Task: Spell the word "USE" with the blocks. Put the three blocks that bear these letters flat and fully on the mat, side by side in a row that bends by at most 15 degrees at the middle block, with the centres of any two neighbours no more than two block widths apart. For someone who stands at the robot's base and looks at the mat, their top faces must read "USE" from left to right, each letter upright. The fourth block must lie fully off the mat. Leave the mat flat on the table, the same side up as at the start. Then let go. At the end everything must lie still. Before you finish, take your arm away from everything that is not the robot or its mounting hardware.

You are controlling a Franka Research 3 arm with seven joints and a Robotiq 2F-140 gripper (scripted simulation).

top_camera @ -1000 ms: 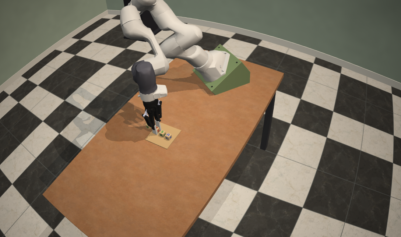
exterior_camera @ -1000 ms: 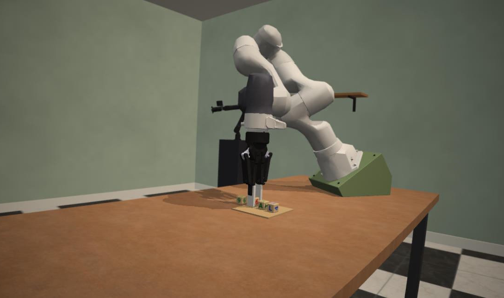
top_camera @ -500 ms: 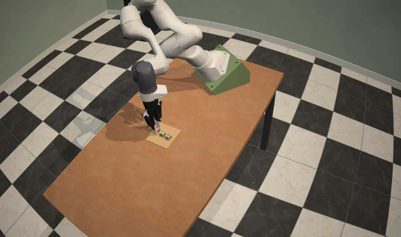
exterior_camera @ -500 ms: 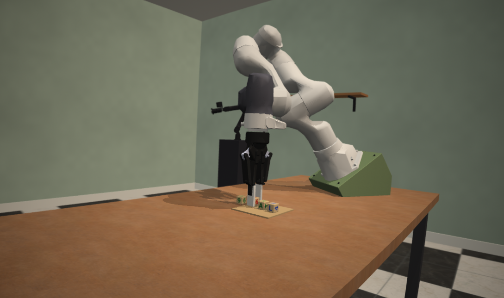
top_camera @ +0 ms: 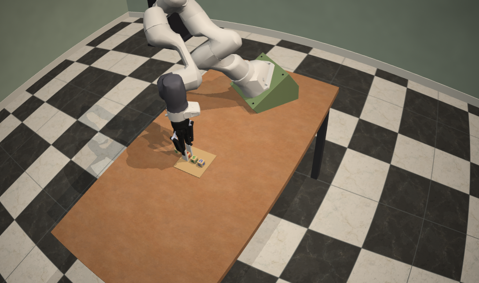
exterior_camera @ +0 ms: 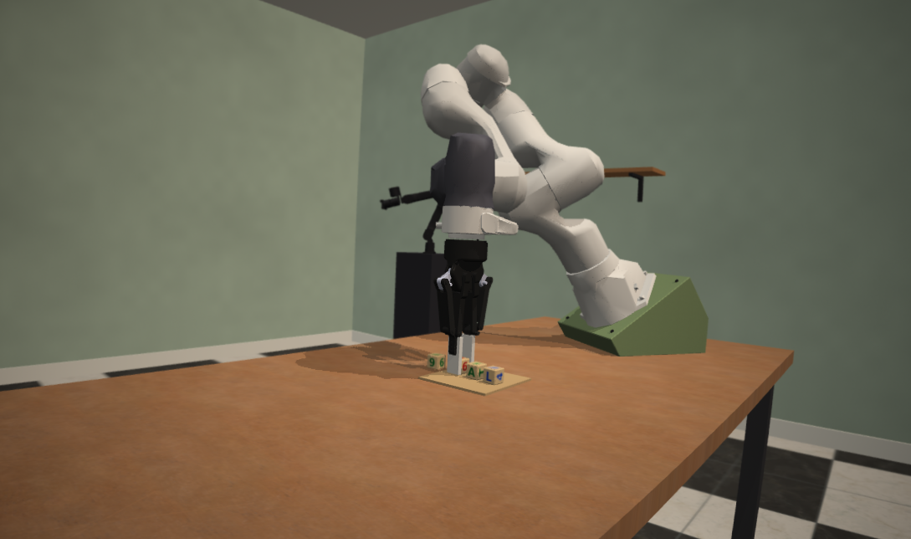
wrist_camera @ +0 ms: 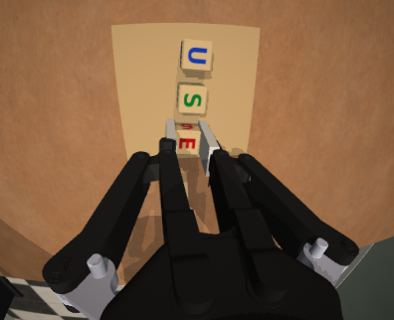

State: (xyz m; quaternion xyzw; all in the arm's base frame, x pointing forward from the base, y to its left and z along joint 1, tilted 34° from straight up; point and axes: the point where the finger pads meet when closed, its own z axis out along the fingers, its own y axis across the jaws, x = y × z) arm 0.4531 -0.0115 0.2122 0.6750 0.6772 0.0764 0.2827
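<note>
The E block lies 2 cm below my hand. Also, from my hand: mat: 4 cm to the left, 4 cm below; green P block: 1 cm behind, 7 cm to the right, 3 cm below; S block: 4 cm to the left, 2 cm below.
</note>
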